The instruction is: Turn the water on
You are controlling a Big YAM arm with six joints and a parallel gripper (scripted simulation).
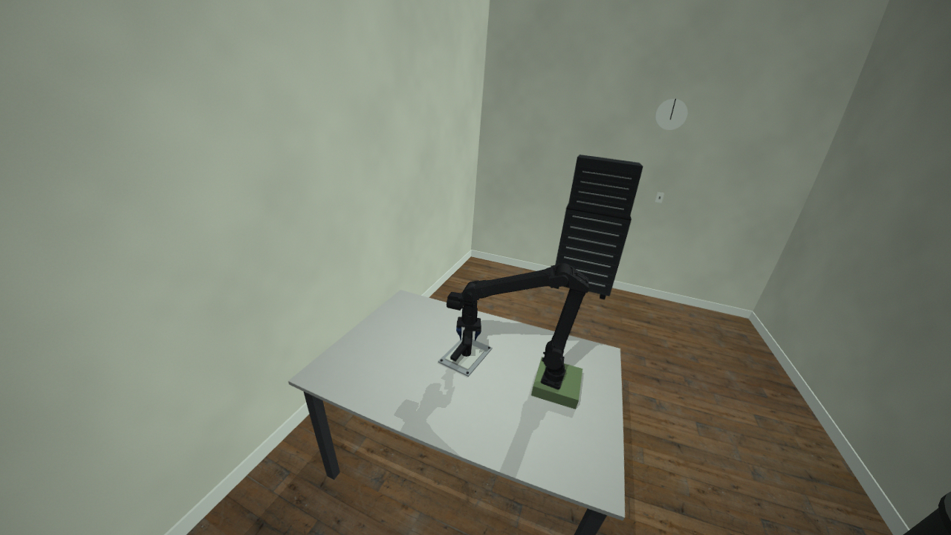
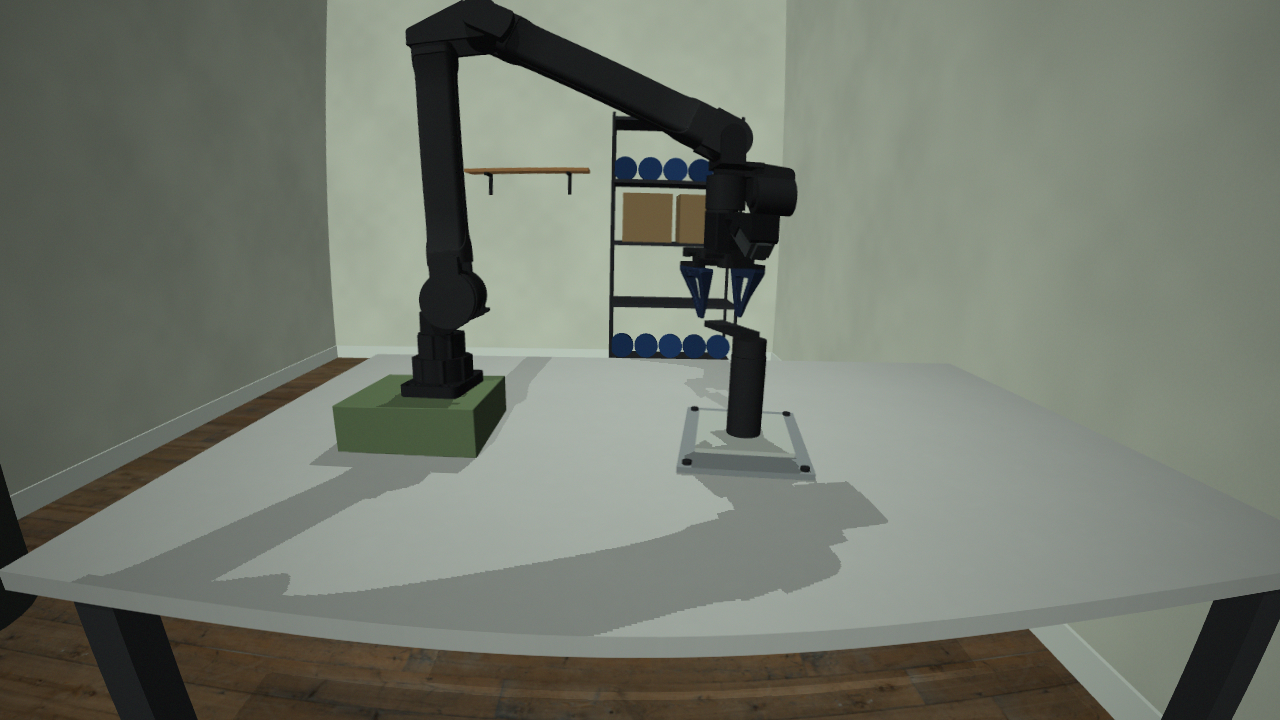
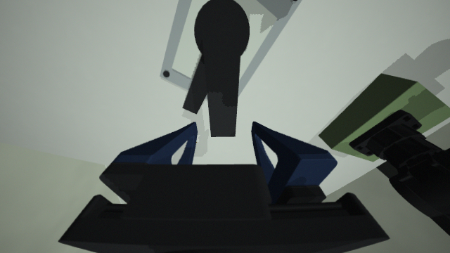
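The black lever is 3 cm to the right of my hand, 2 cm below it and 1 cm ahead of it. The rest, counted from my hand: tap 7 cm below, 5 cm to the right, 3 cm ahead.
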